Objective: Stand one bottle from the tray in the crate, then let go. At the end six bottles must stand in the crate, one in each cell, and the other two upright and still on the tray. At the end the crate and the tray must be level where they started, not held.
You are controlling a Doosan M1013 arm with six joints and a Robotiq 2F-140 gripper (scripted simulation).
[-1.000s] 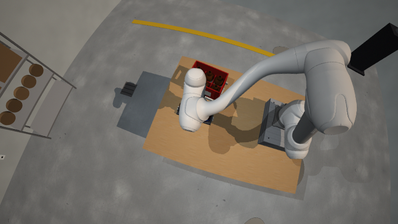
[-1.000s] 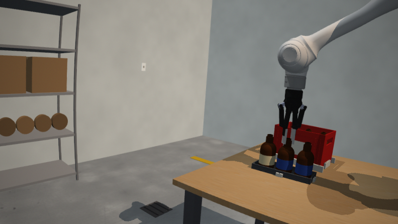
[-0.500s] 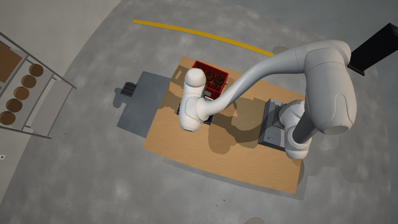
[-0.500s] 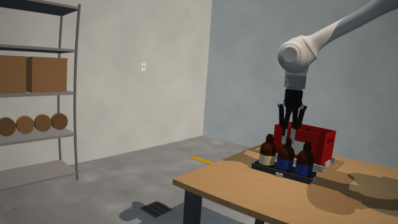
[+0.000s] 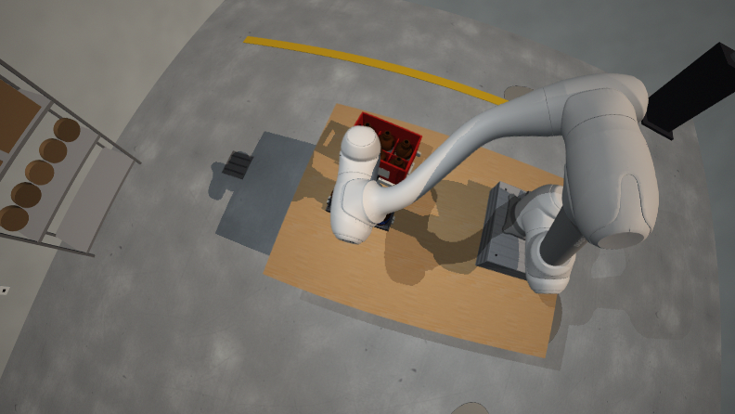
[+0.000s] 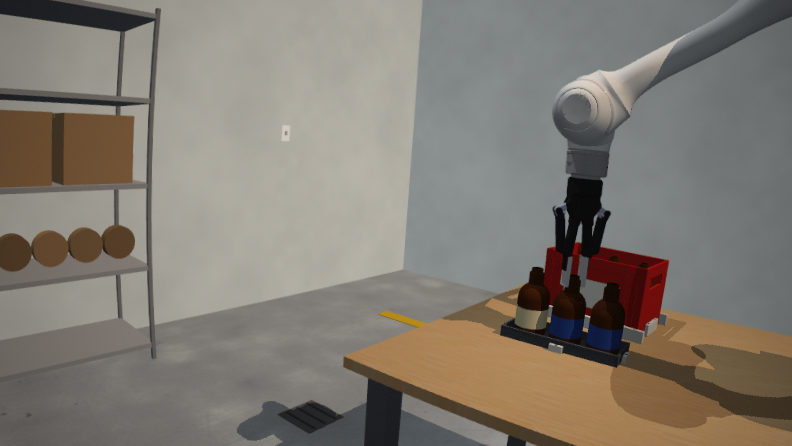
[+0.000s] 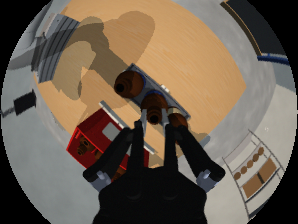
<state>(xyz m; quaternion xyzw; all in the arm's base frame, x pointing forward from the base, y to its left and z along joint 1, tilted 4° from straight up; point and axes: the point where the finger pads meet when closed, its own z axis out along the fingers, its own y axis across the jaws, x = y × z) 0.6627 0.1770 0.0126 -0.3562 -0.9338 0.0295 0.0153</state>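
Now: hand 90 mm above the glass bottle. Also, from my hand: dark tray: 160 mm below; then red crate: 250 mm to the right, 90 mm below, 10 mm ahead.
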